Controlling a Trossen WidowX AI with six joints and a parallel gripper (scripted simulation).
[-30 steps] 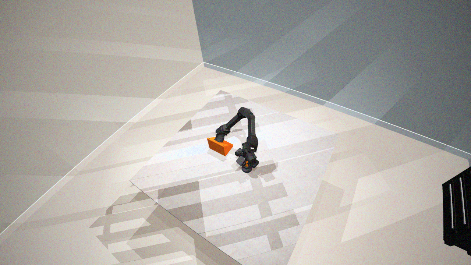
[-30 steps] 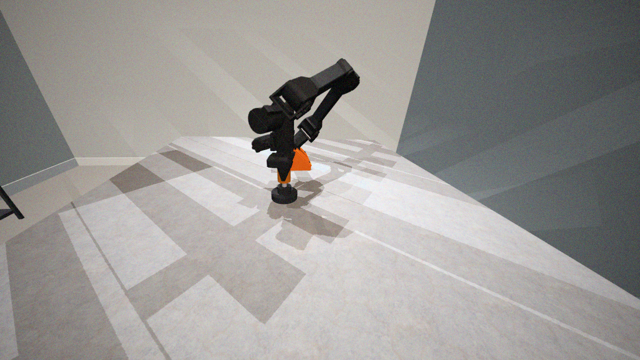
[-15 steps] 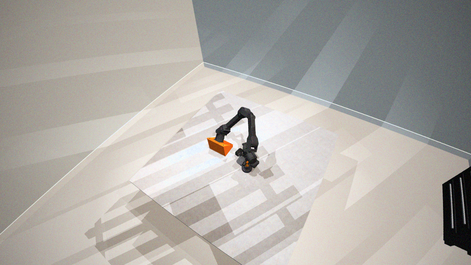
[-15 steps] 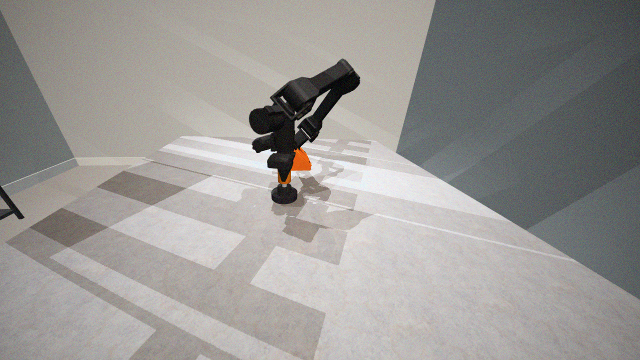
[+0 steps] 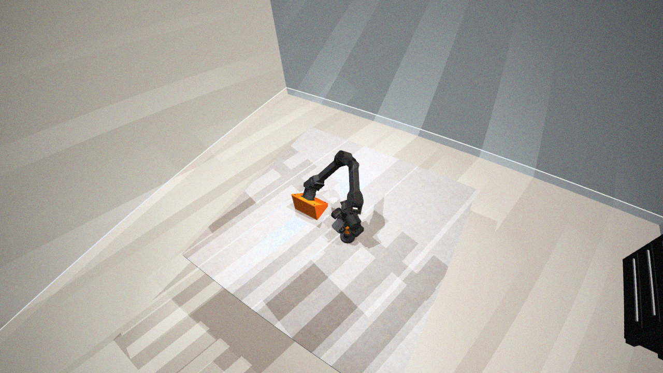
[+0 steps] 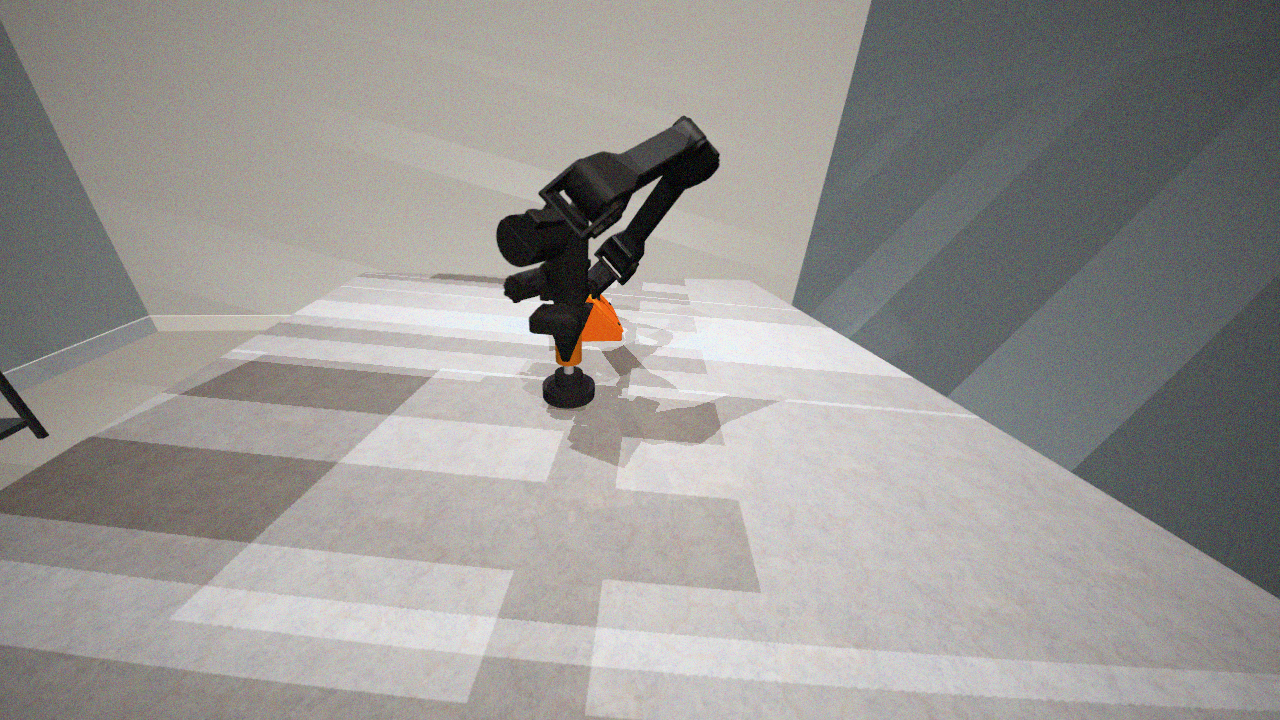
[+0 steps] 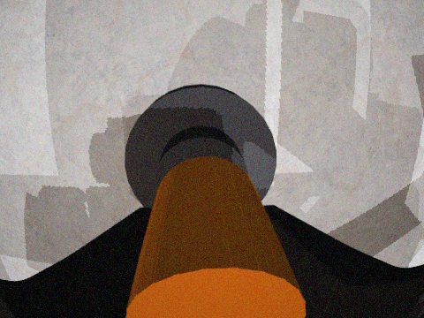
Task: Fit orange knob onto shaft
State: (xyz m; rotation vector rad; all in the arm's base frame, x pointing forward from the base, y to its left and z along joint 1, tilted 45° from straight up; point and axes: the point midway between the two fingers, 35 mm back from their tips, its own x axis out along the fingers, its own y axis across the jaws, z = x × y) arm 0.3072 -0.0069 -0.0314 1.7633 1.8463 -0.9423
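My gripper tip is 40 mm above the round dark pedestal. Round my gripper tip: orange knob 30 mm above.
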